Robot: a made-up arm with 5 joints.
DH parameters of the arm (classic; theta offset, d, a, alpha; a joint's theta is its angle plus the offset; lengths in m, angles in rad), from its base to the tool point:
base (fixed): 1.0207 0 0.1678 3.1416
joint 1: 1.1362 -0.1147 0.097 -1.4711
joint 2: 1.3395 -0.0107 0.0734 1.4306
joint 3: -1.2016 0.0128 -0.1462 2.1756
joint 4: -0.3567 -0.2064 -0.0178 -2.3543
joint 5: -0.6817 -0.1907 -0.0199 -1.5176
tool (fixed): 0.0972 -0.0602 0 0
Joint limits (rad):
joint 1: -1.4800..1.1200
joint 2: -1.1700..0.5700
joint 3: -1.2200..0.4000
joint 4: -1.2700..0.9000
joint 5: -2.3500..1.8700
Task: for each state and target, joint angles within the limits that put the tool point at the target. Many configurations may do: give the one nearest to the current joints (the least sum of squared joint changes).
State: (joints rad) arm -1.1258 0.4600 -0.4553 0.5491 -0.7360
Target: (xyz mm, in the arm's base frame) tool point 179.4 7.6 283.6
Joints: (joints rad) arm -1.1684 0.5672 -0.3846 0.8249 -0.6502
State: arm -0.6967 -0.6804 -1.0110 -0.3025 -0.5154
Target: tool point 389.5 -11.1 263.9
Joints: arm -0.5580 -0.5023 -0.5549 -0.2809 -0.3179
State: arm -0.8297 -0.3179 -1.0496 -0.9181 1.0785
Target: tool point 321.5 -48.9 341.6
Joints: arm -0.0263 -0.2814 -1.2200 -0.7572 0.3613
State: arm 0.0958 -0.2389 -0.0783 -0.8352 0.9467
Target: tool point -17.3 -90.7 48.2
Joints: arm 0.7523 -0.2478 0.0782 -1.0024 0.2220
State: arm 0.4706 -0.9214 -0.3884 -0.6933 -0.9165
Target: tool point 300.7 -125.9 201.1
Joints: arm -0.2523 -0.7251 -0.2209 -0.2052 -0.5912
